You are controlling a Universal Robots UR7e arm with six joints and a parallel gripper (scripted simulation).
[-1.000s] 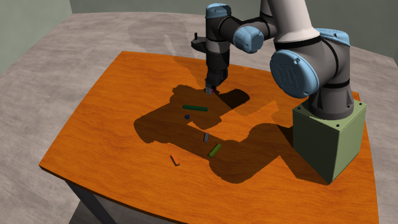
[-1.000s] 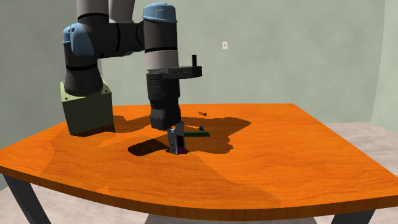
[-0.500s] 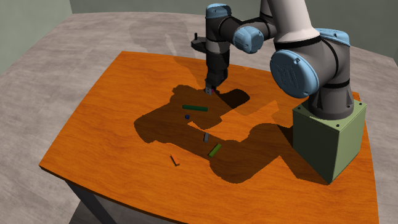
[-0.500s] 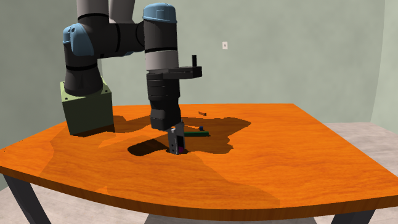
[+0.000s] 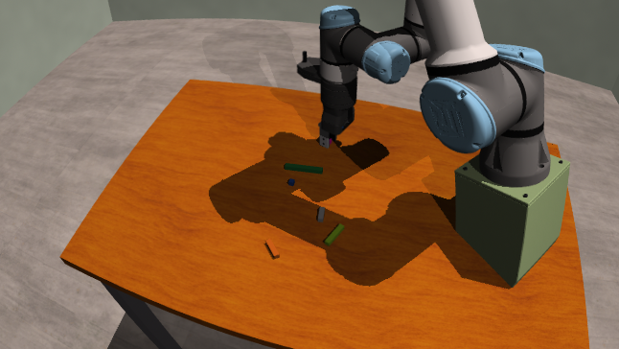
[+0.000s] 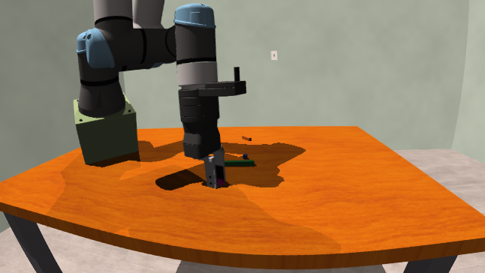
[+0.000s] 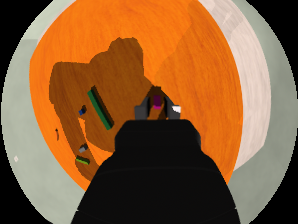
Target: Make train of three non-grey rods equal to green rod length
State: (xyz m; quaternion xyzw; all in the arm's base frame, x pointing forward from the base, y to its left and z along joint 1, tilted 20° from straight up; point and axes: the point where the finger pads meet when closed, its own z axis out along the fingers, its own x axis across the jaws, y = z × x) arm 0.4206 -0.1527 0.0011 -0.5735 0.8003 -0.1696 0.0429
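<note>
The magenta rod is 1 cm below my hand. Round my hand: green rod: 10 cm to the left, 3 cm ahead, 1 cm below; blue rod: 14 cm to the left, 4 cm ahead, 1 cm below; grey rod: 21 cm to the left, 4 cm behind, 1 cm below.
</note>
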